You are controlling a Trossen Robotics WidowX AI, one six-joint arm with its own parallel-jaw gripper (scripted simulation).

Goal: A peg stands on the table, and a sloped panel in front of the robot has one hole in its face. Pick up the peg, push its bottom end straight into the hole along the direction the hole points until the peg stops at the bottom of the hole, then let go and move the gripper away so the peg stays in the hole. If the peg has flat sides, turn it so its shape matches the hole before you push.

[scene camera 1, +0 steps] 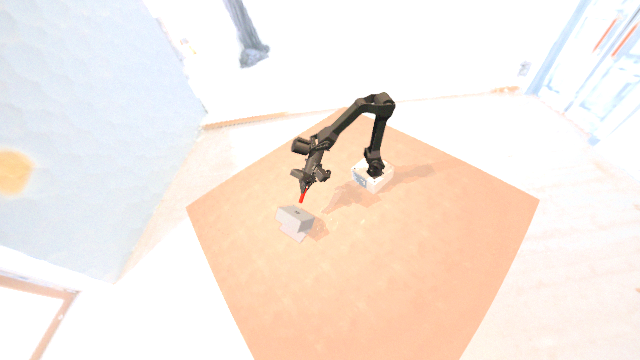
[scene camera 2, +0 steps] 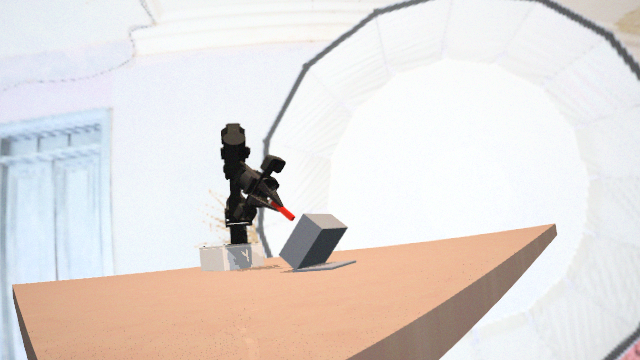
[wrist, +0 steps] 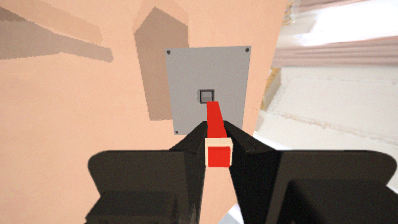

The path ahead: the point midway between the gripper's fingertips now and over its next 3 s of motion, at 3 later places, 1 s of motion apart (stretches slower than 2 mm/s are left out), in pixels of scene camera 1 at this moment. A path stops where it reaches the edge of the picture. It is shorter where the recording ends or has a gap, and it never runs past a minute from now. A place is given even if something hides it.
My gripper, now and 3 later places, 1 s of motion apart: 302, 193; 300, 198; 299, 202; 299, 204
